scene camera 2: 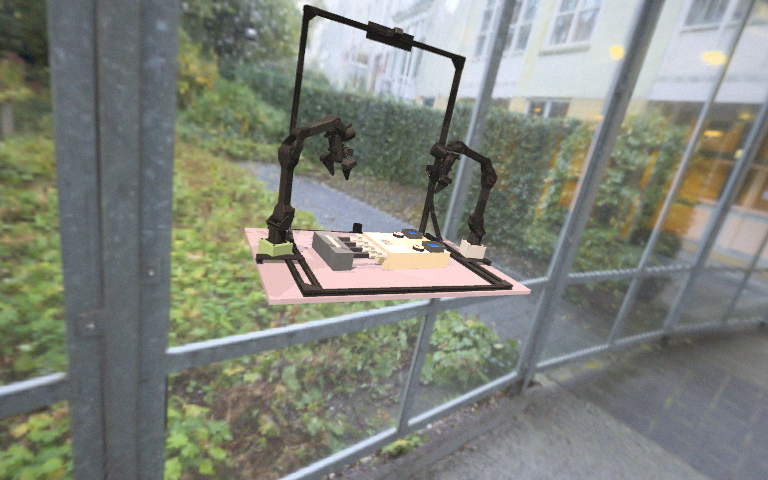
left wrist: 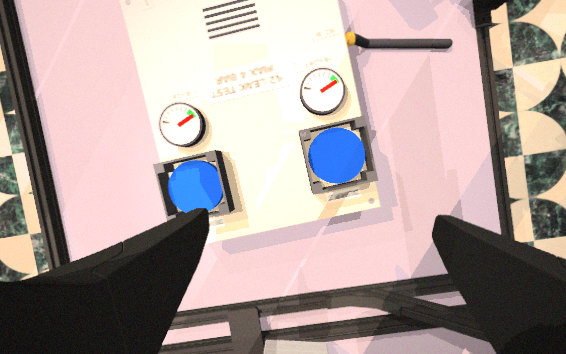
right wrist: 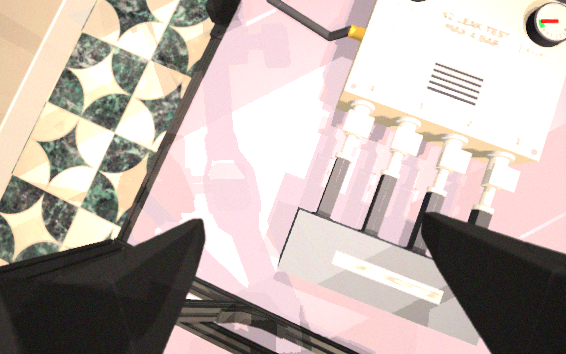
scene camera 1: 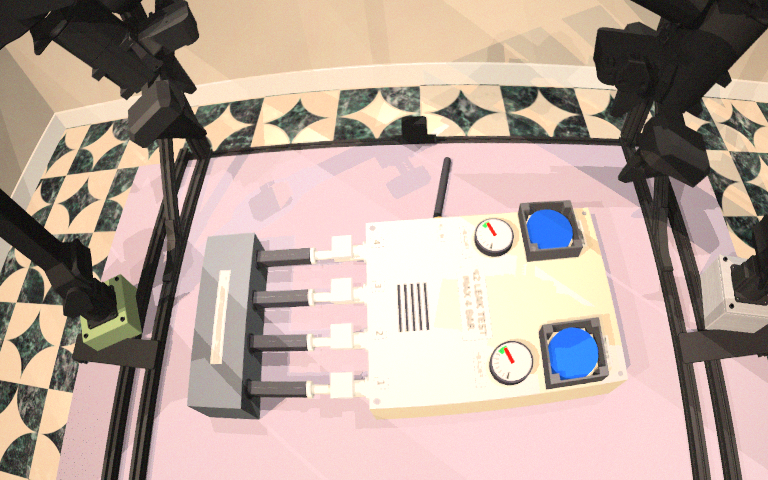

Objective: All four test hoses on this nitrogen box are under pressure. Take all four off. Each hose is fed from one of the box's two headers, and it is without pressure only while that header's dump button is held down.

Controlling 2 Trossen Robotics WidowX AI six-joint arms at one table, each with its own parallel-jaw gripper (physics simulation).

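Places are measured from the left arm's base along level axes (x ahead, y left, z up), in centimetres.
Where they show: left gripper, fingertip midpoint: (scene camera 2: 431, 191) (left wrist: 319, 221) (scene camera 1: 617, 146); right gripper, fingertip midpoint: (scene camera 2: 340, 177) (right wrist: 312, 225) (scene camera 1: 198, 112); left arm's base, origin of the base link: (scene camera 2: 473, 243) (scene camera 1: 748, 285); right arm's base, origin of the base link: (scene camera 2: 276, 241) (scene camera 1: 101, 307).
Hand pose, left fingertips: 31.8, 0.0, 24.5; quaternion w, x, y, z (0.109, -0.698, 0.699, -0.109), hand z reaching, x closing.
Things, the pixels of their top centre, and the offset from my left fingertips, as dx, dy, dz. "pt": a spot on its surface instead. Level surfaces: height alone.
- Hose 4, surface spot: (right wrist: 334, 187) (scene camera 1: 283, 255) pt +42.3, +4.2, -27.4
- hose 3, surface spot: (scene camera 1: 283, 297) (right wrist: 383, 202) pt +40.1, +11.0, -27.3
- hose 2, surface spot: (scene camera 1: 281, 342) pt +38.4, +17.8, -27.4
- hose 1, surface spot: (scene camera 1: 280, 388) (right wrist: 478, 237) pt +36.6, +24.4, -27.3
- upper blue dump button, middle of its top: (left wrist: 336, 155) (scene camera 1: 549, 229) +3.3, -4.5, -24.2
- grey block, surface spot: (right wrist: 310, 245) (scene camera 1: 229, 250) pt +50.7, +5.7, -25.8
- dark bent pipe, surface spot: (scene camera 1: 443, 186) (left wrist: 406, 43) pt +20.9, -15.8, -32.4
- pink table, its level: dz -33.8
The cream nitrogen box (scene camera 1: 441, 254) (left wrist: 265, 130) (right wrist: 410, 60) lies on the table. Hose 4 (scene camera 1: 286, 256) (right wrist: 334, 187), hose 3 (scene camera 1: 283, 297) (right wrist: 380, 202), hose 2 (scene camera 1: 281, 342) (right wrist: 429, 215) and hose 1 (scene camera 1: 280, 388) (right wrist: 480, 218) run from its white fittings to a grey block. The upper blue dump button (scene camera 1: 549, 229) (left wrist: 336, 155) and lower one (scene camera 1: 573, 352) (left wrist: 195, 185) sit in dark guards, untouched. Both gauge needles point by the green marks. My left gripper (left wrist: 319, 221) is open and empty, above the button end. My right gripper (right wrist: 312, 225) (scene camera 2: 339, 174) is open and empty, high above the hose side.
The grey block (scene camera 1: 226, 249) (right wrist: 310, 245) stands left of the box in scene camera 1. A dark bent pipe (scene camera 1: 443, 186) (left wrist: 407, 43) sticks out of the box's far side. Dark frame rails (scene camera 1: 317, 146) edge the pink table (scene camera 1: 481, 441).
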